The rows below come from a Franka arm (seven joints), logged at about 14 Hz.
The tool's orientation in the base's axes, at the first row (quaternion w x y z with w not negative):
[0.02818, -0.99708, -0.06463, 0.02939]
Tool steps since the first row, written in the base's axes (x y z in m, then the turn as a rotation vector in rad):
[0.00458, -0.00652, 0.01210, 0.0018, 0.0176, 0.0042]
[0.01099, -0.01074, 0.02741, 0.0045, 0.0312, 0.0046]
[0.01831, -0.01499, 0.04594, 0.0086, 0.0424, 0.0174]
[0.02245, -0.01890, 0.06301, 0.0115, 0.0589, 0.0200]
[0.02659, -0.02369, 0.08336, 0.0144, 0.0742, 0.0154]
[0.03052, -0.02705, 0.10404, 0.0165, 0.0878, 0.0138]
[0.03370, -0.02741, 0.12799, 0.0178, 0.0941, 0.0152]
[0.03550, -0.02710, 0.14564, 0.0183, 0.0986, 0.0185]
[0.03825, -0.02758, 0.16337, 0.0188, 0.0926, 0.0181]
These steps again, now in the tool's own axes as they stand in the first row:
[0.00302, 0.00631, -0.01269, 0.0038, -0.0174, -0.0034]
[0.00797, 0.01039, -0.02857, 0.0083, -0.0306, -0.0032]
[0.01364, 0.01441, -0.04771, 0.0131, -0.0419, -0.0157]
[0.01629, 0.01779, -0.06519, 0.0180, -0.0581, -0.0176]
[0.01865, 0.02184, -0.08598, 0.0231, -0.0726, -0.0124]
[0.02096, 0.02442, -0.10701, 0.0270, -0.0857, -0.0102]
[0.02275, 0.02375, -0.13110, 0.0291, -0.0918, -0.0113]
[0.02360, 0.02261, -0.14879, 0.0300, -0.0964, -0.0144]
[0.02528, 0.02237, -0.16665, 0.0297, -0.0904, -0.0144]

